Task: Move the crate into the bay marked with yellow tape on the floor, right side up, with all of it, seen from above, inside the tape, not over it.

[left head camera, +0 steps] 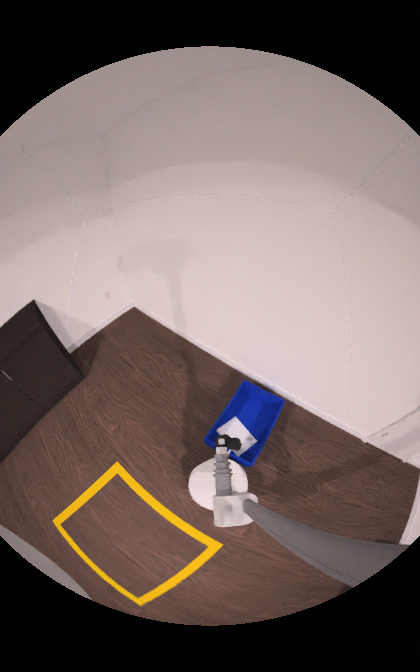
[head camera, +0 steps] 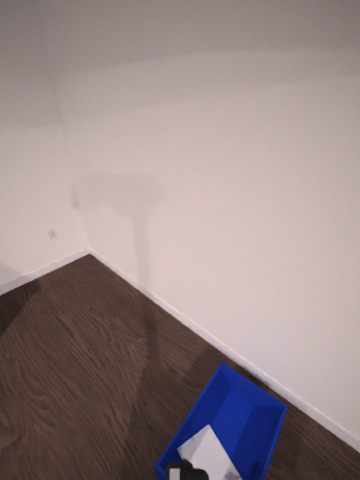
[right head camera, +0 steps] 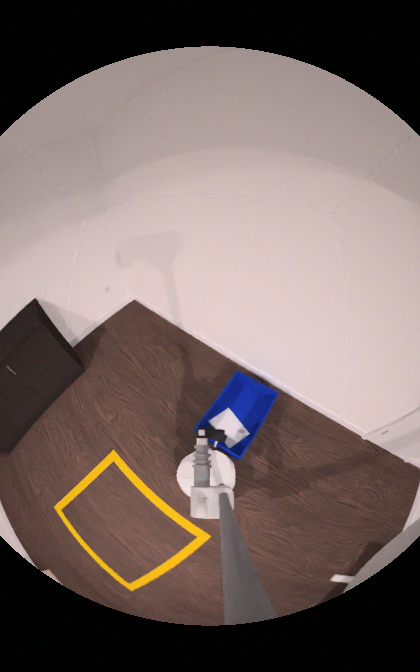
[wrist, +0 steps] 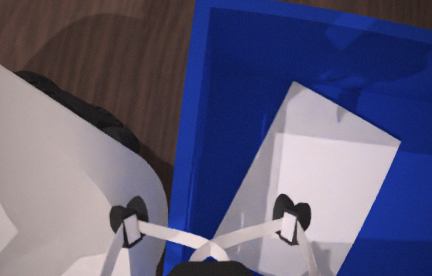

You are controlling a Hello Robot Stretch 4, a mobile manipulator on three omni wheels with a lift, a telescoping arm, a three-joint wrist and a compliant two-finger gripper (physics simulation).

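Frame: origin at the robot's base, x right, y down, z ahead, level; metres.
Seen in the pictures: gripper, fingertip midpoint: [left head camera: 228,448] [wrist: 210,212].
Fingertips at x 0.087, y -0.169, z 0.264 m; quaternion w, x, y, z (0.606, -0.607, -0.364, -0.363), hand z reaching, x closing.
Observation:
Offsets run from my fingertips to a thing's middle.
The blue crate @[dx +0.159, dy +0.087, dz +0.213 m] [head camera: 235,415] [left head camera: 257,405] [right head camera: 250,395] [wrist: 240,45] stands upright on the floor near the wall, its open side up. A white box @[dx +0.090, dy +0.174, dz +0.128 m] [head camera: 210,450] [left head camera: 237,431] [right head camera: 228,424] [wrist: 330,185] lies tilted inside it. My gripper [head camera: 186,471] [left head camera: 230,442] [right head camera: 213,434] [wrist: 210,212] is open, at the crate's end nearest my base. In the wrist view a crate side wall runs between the two fingertips; I cannot tell how high they are above it. The yellow tape bay [left head camera: 87,494] [right head camera: 86,482] is on the floor at the lower left, apart from the crate.
My white round base [left head camera: 199,484] [right head camera: 187,474] [wrist: 75,160] stands close to the crate's near end, between it and the bay's right side. The wall [head camera: 225,200] [left head camera: 260,280] [right head camera: 260,280] runs just behind the crate. A dark cabinet [left head camera: 40,375] [right head camera: 40,370] stands at the left.

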